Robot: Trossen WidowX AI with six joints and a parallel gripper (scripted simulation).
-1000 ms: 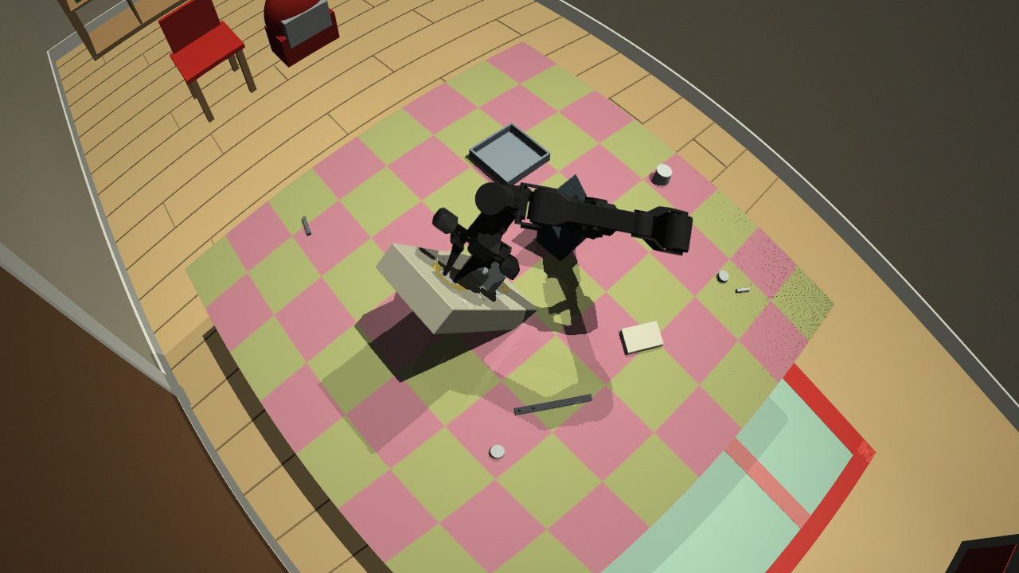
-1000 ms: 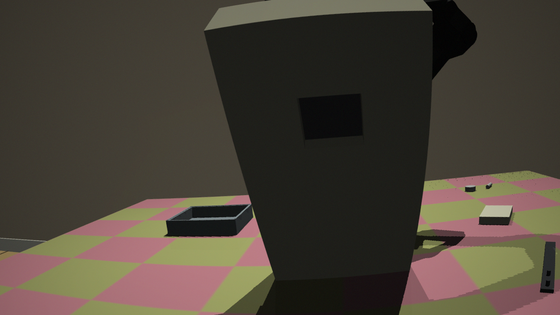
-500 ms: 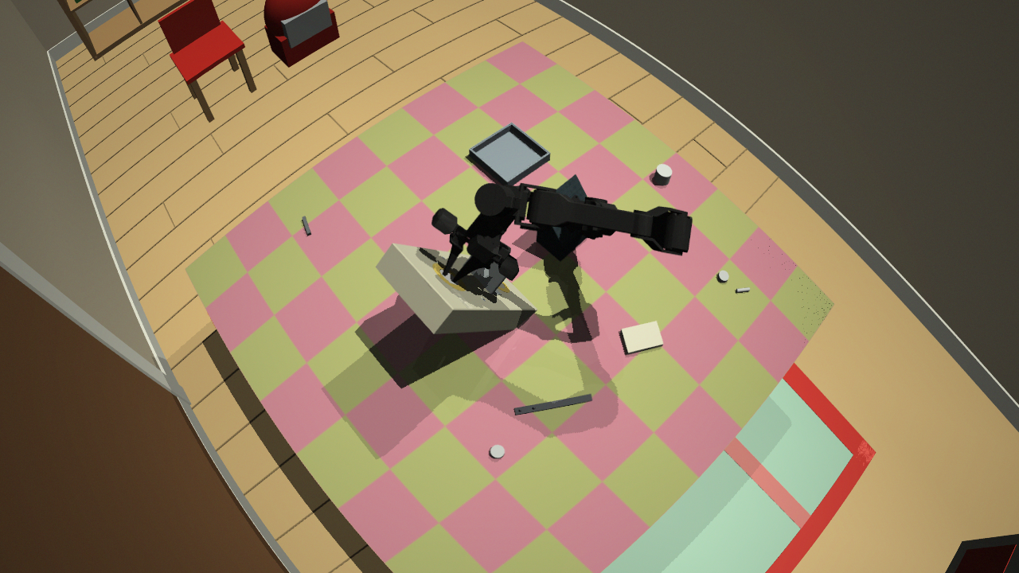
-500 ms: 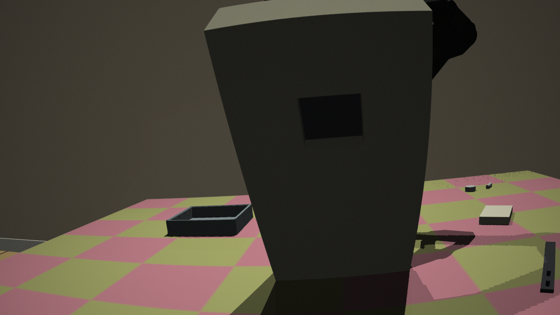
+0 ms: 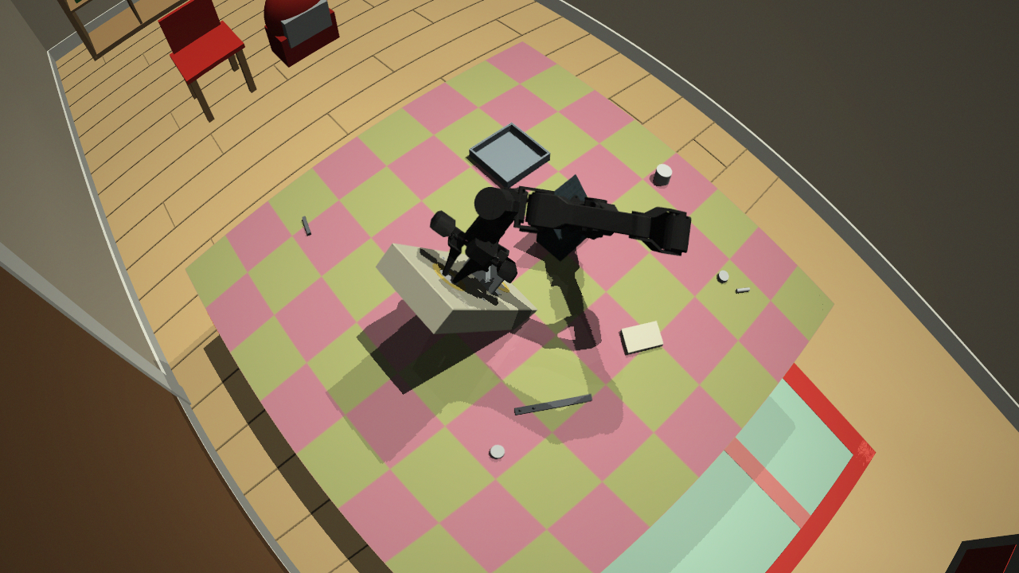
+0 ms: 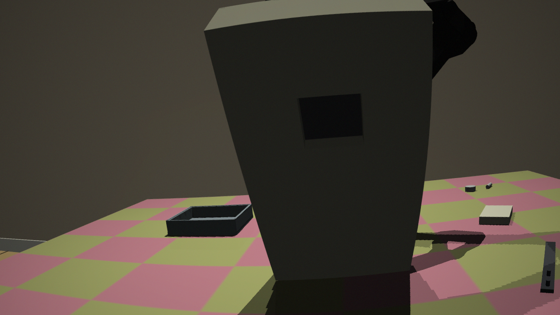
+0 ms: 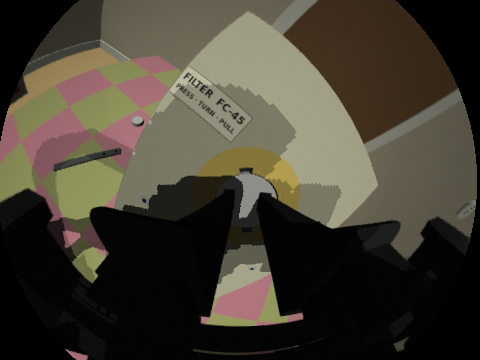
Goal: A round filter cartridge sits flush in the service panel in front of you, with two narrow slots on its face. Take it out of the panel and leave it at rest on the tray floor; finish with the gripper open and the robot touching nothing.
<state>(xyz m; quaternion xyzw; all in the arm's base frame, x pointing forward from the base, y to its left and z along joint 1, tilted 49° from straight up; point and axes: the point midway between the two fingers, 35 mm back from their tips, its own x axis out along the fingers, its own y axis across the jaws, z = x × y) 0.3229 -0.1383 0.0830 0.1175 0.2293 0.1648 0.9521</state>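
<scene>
The round grey filter cartridge lies 1 cm below my gripper tip and 1 cm ahead of it. Round my gripper tip: olive service panel 8 cm below, 4 cm behind; then cream block 33 cm to the left, 27 cm behind, 22 cm below; then grey tray 44 cm behind, 25 cm to the right, 22 cm below.
</scene>
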